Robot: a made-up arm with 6 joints. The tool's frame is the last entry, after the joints.
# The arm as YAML. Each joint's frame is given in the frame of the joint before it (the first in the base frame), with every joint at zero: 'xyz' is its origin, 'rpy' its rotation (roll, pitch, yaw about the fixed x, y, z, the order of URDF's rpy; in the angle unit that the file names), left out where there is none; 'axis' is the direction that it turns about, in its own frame. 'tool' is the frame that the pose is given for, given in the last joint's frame.
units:
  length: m
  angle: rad
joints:
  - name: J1
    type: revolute
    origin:
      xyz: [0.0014, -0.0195, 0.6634]
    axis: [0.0, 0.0, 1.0]
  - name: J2
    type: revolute
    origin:
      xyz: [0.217, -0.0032, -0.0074]
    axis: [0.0, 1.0, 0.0]
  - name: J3
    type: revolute
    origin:
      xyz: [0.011, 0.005, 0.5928]
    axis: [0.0, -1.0, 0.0]
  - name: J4
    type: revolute
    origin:
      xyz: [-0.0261, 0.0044, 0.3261]
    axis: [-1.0, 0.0, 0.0]
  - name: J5
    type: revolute
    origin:
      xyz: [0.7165, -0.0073, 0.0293]
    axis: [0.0, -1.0, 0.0]
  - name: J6
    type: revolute
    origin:
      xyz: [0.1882, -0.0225, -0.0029]
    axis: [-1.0, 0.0, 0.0]
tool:
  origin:
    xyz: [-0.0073, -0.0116, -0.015]
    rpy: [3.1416, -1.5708, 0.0]
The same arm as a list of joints. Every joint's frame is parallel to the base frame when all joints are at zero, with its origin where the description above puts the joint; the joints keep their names.
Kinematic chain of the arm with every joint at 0, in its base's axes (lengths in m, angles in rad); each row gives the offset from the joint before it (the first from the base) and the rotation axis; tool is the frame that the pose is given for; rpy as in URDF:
J1: xyz 0.0014 -0.0195 0.6634 axis +z
J2: xyz 0.217 -0.0032 -0.0074 axis +y
J3: xyz 0.011 0.005 0.5928 axis -y
J4: xyz -0.0261 0.0044 0.3261 axis -x
J5: xyz 0.7165 -0.0073 0.0293 axis -y
J6: xyz 0.1882 -0.0225 -0.0029 axis -x
tool: xyz -0.0073 -0.0116 -0.015 rpy -3.1416 -1.5708 0

